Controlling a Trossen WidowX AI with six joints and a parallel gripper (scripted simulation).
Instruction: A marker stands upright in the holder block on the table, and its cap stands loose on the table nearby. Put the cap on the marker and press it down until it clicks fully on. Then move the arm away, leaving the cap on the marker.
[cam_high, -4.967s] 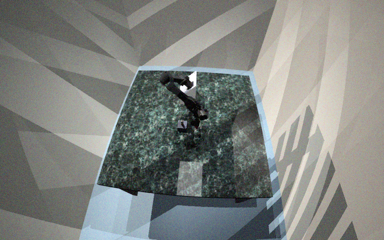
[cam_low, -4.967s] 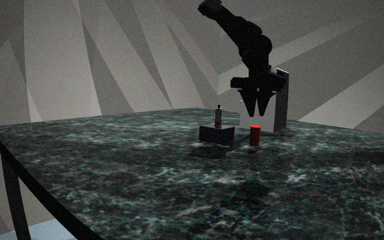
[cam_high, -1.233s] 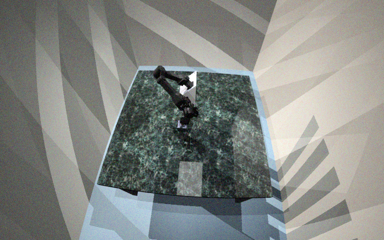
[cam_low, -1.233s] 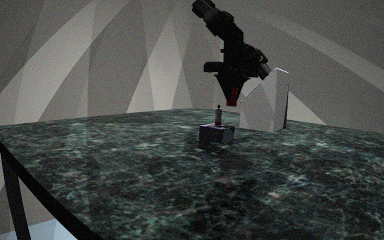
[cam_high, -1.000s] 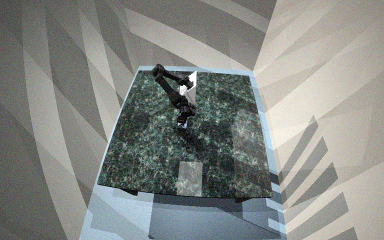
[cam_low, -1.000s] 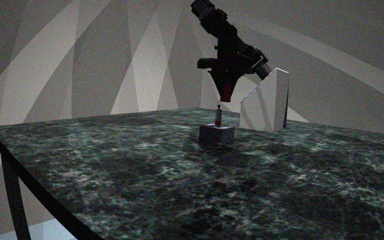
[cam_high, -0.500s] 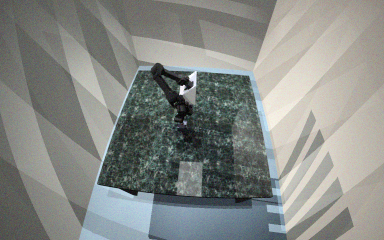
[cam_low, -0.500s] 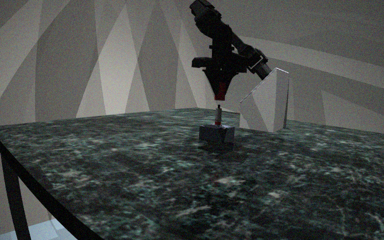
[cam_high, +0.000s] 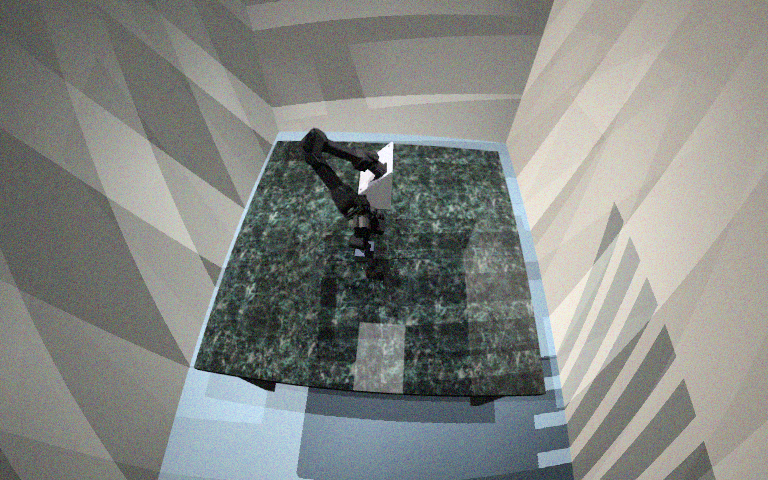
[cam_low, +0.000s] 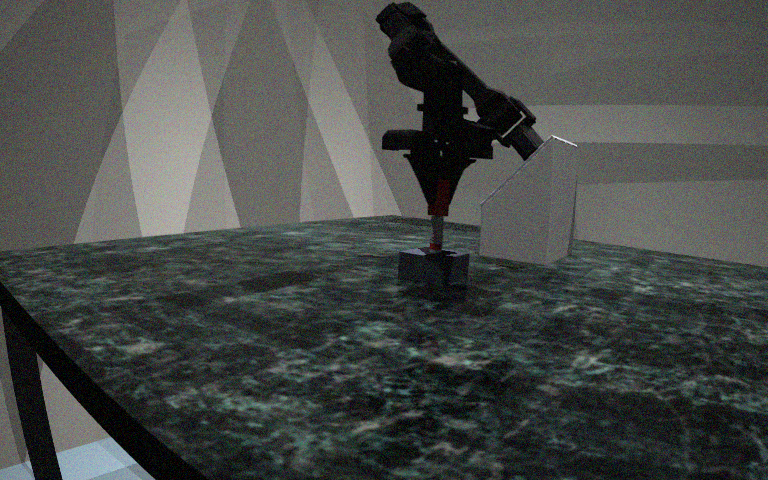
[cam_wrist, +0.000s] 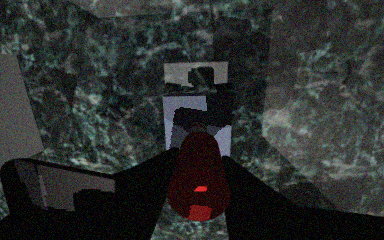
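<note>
My gripper tip is now 90 mm above the dark holder block. Also, from my gripper tip: red cap 10 mm above.
</note>
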